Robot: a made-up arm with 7 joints. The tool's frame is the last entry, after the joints. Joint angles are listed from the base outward. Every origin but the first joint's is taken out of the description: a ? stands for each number. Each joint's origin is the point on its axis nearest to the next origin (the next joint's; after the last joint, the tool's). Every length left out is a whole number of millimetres.
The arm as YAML. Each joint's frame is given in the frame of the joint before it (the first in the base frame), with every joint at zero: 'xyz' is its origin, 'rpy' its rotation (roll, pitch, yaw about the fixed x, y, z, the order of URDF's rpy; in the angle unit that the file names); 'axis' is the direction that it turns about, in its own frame. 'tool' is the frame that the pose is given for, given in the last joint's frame.
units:
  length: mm
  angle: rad
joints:
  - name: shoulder
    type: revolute
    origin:
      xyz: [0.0, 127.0, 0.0]
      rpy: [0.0, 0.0, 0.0]
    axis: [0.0, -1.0, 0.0]
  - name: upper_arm
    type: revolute
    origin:
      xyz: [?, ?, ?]
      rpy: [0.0, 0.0, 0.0]
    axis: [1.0, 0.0, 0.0]
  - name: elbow
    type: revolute
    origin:
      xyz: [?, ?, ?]
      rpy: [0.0, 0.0, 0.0]
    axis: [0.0, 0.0, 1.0]
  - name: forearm
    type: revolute
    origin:
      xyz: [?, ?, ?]
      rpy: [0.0, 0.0, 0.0]
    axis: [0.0, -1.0, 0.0]
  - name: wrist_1
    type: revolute
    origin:
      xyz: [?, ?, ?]
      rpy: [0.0, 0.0, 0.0]
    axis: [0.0, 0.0, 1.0]
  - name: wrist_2
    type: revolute
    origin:
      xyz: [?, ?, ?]
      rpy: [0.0, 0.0, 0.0]
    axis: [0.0, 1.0, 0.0]
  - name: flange
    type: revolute
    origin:
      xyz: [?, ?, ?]
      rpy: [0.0, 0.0, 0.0]
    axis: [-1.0, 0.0, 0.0]
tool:
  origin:
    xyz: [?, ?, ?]
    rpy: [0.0, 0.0, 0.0]
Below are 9 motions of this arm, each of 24 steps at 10 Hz.
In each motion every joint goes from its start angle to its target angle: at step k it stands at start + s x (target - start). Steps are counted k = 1, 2, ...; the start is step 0. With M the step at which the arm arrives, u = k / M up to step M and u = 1 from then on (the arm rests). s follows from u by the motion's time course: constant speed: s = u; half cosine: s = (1 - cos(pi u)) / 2; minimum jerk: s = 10 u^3 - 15 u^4 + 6 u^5.
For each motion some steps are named. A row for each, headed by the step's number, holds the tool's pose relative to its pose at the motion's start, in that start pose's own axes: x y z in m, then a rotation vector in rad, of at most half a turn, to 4 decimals.
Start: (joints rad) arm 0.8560 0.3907 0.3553 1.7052 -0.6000 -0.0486 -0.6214
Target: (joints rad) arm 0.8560 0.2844 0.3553 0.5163 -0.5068 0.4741 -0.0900
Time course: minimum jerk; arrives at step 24
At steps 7, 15, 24:
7: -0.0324 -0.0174 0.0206 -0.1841 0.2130 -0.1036
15: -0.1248 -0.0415 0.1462 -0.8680 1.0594 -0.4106
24: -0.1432 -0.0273 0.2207 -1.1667 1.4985 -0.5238

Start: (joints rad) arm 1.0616 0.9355 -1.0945 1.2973 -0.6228 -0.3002 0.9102
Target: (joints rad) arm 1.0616 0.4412 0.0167 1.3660 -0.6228 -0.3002 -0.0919
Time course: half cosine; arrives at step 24
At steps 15, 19, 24:
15: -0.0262 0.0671 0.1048 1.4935 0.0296 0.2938
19: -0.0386 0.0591 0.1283 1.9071 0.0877 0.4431
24: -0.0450 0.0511 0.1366 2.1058 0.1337 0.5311

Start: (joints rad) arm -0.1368 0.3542 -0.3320 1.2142 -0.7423 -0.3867 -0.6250
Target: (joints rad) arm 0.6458 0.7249 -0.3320 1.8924 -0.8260 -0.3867 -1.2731
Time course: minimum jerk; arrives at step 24
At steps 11, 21, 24:
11: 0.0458 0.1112 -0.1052 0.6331 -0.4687 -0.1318
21: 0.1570 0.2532 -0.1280 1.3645 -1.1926 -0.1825
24: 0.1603 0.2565 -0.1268 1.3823 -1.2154 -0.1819

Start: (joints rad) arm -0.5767 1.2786 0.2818 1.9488 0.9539 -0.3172 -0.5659
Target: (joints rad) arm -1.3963 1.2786 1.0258 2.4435 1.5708 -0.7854 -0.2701
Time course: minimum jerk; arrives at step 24
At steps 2, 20, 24:
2: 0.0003 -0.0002 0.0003 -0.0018 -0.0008 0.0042
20: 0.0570 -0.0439 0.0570 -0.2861 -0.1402 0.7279
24: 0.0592 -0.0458 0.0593 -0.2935 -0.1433 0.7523

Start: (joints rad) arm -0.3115 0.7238 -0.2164 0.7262 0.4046 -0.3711 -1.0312
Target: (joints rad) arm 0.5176 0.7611 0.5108 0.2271 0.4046 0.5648 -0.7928
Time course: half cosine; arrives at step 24
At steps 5, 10, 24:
5: 0.0162 -0.0015 -0.0235 0.0845 0.0761 -0.0101
10: 0.0540 0.0037 -0.0739 0.2411 0.3496 0.0190
24: 0.1221 0.0208 -0.1384 0.0747 1.1735 0.3755

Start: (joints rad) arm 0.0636 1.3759 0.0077 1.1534 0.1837 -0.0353 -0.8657
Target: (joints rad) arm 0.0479 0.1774 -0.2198 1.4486 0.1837 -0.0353 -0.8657
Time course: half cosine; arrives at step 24
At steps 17, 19, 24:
17: 0.1303 -0.1125 0.2292 -0.4702 0.5449 0.7297
19: 0.1576 -0.1113 0.2464 -0.5080 0.6082 0.8250
24: 0.1892 -0.1066 0.2619 -0.5455 0.6795 0.9339

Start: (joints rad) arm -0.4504 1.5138 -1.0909 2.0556 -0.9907 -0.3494 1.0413
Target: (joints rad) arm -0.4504 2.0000 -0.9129 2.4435 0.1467 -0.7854 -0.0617
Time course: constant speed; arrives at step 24
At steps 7, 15, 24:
7: 0.0009 -0.0101 0.0258 0.4170 -0.2479 0.0579
15: 0.0066 -0.0168 0.0543 0.9077 -0.5068 0.2050
24: 0.0184 -0.0187 0.0836 1.4489 -0.7557 0.4907

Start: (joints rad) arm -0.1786 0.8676 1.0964 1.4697 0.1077 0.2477 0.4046
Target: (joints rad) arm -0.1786 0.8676 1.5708 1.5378 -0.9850 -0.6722 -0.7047
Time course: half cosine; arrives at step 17
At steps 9, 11, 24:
9: 0.0115 0.0478 0.0322 0.8412 -0.4234 -0.6414
11: 0.0141 0.0616 0.0452 1.0227 -0.5977 -0.8330
24: 0.0169 0.0811 0.0678 1.1854 -0.8918 -1.1015

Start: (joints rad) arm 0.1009 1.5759 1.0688 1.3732 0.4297 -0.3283 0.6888
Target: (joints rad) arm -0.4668 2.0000 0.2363 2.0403 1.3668 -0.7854 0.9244
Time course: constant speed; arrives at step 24
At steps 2, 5, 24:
2: 0.0074 -0.0183 -0.0235 -0.1363 -0.1049 0.0245
5: 0.0185 -0.0517 -0.0526 -0.3368 -0.2570 0.0875
24: 0.1019 -0.2885 -0.0297 -1.2689 -0.8409 1.1504

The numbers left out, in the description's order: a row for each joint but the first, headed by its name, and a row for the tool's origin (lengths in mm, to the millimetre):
upper_arm: 0.0 0.0 0.0
elbow: 0.0 0.0 -195.0
forearm: 0.0 0.0 0.0
wrist_1: 0.0 0.0 -226.0
wrist_2: 0.0 0.0 0.0
flange: 0.0 0.0 0.0
tool: 0.0 0.0 0.0

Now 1 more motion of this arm.
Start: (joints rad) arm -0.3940 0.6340 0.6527 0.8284 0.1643 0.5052 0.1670
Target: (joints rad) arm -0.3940 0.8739 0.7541 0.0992 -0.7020 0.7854 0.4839
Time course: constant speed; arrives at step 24
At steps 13, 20, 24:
13: -0.0442 0.0577 -0.0125 0.1764 0.5430 -0.2221
20: -0.0699 0.0847 -0.0087 0.2403 0.8559 -0.2926
24: -0.0847 0.0981 -0.0035 0.2674 1.0361 -0.3209

